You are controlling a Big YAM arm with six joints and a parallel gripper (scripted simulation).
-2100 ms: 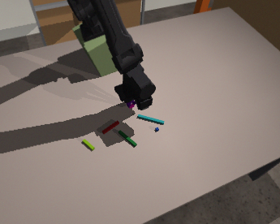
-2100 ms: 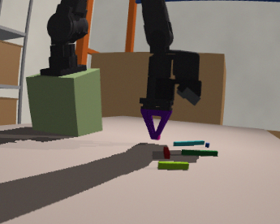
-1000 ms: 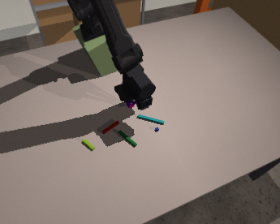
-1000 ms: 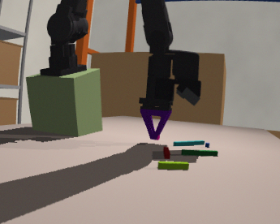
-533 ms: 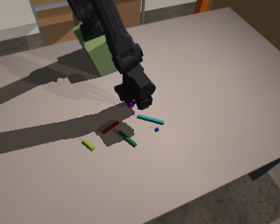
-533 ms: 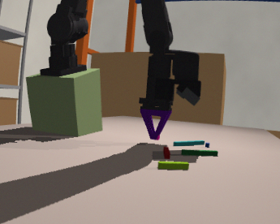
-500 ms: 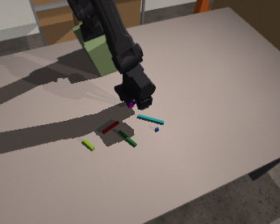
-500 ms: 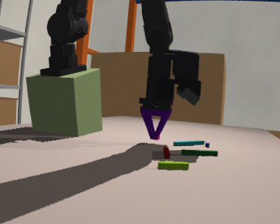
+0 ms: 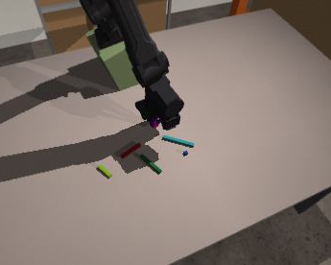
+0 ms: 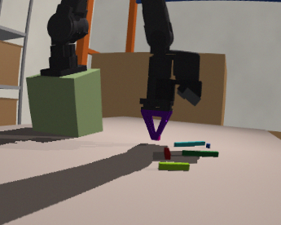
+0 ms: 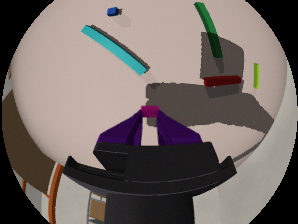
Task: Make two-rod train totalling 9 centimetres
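The magenta rod is 10 mm ahead of my hand. Round my hand: red rod: 90 mm to the right, 70 mm ahead, 20 mm below; then turquoise rod: 80 mm ahead, 60 mm to the left, 20 mm below; then green rod: 130 mm ahead, 50 mm to the right, 20 mm below.
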